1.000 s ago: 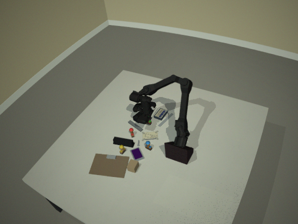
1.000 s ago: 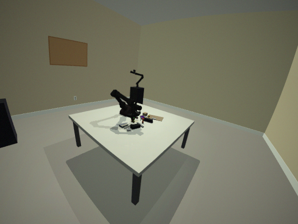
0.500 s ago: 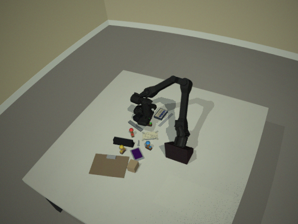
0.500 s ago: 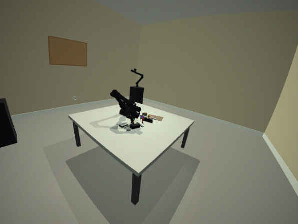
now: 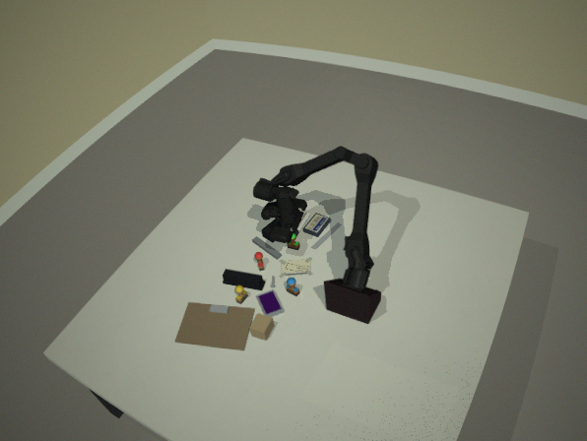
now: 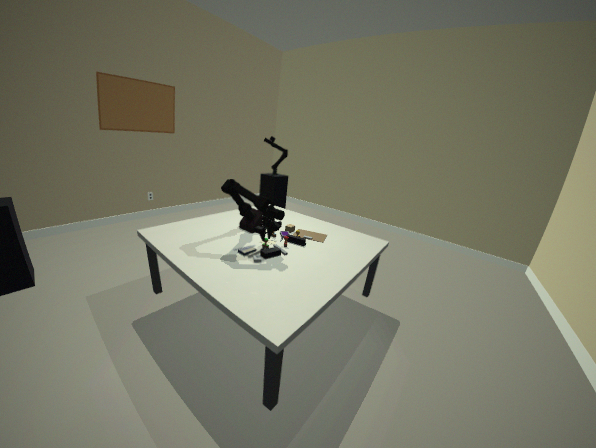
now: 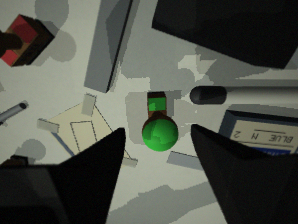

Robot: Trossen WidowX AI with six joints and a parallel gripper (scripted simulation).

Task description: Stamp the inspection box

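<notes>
The green-knobbed stamp lies 3 cm below my gripper tip. Round my gripper tip: cream card: 5 cm behind, 8 cm to the left, 5 cm below; then red stamp: 6 cm ahead, 12 cm to the left, 3 cm below; then pen: 2 cm ahead, 8 cm to the right, 4 cm below.
</notes>
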